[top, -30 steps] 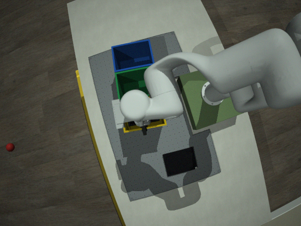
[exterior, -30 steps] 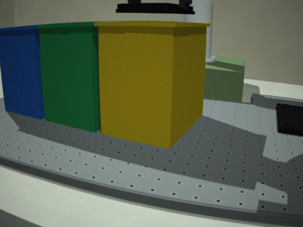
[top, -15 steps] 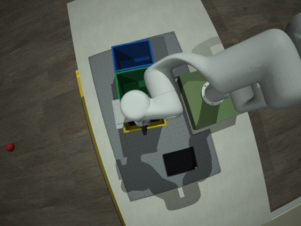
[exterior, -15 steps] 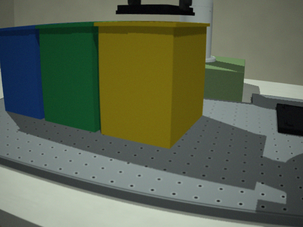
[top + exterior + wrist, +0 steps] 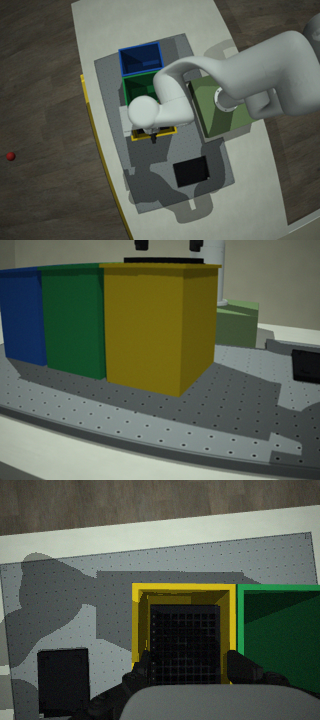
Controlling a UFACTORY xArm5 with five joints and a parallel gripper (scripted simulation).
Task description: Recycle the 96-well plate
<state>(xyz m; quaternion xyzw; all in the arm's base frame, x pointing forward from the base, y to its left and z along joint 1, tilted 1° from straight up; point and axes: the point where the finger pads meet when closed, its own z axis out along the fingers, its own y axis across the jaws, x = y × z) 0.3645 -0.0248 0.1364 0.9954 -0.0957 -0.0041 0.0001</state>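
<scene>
My gripper is now 30 mm above the black 96-well plate. From my hand the other things lie so: green bin 130 mm to the right, 120 mm below, 30 mm behind; then yellow bin 120 mm below; then blue bin 260 mm to the right, 120 mm below, 50 mm behind.
</scene>
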